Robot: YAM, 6 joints.
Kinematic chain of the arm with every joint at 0, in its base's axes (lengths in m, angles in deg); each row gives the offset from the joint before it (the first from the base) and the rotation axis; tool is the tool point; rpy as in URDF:
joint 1: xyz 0 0 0.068 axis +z
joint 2: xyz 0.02 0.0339 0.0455 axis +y
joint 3: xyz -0.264 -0.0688 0 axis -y
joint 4: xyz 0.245 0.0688 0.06 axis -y
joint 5: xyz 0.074 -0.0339 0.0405 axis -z
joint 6: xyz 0.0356 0 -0.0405 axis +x
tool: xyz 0 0 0 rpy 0 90 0
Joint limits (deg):
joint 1: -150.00..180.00
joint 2: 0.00..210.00
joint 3: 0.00..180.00
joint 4: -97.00..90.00
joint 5: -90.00..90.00
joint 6: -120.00..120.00
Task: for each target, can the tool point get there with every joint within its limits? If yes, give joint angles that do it. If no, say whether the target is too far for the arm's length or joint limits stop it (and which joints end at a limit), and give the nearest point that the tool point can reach.
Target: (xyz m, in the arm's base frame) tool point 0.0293 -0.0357 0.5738
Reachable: yes | joints -6.29 49.09 101.47 -32.61 64.90 -16.69
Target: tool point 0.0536 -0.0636 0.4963
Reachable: yes | joints 114.17 18.15 78.88 -26.15 39.94 -55.76
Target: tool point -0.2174 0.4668 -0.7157
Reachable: no: too far | nearest point -0.1595 0.3424 -0.3565 | short by 0.384 m
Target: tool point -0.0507 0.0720 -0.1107
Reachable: yes | joints 108.70 164.40 25.67 21.65 -44.50 -56.94
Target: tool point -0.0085 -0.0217 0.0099
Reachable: yes | joints 100.38 166.78 14.35 -28.96 -20.23 10.25
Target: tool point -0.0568 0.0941 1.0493
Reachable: no: too far | nearest point -0.0413 0.0684 0.7365 | short by 0.314 m
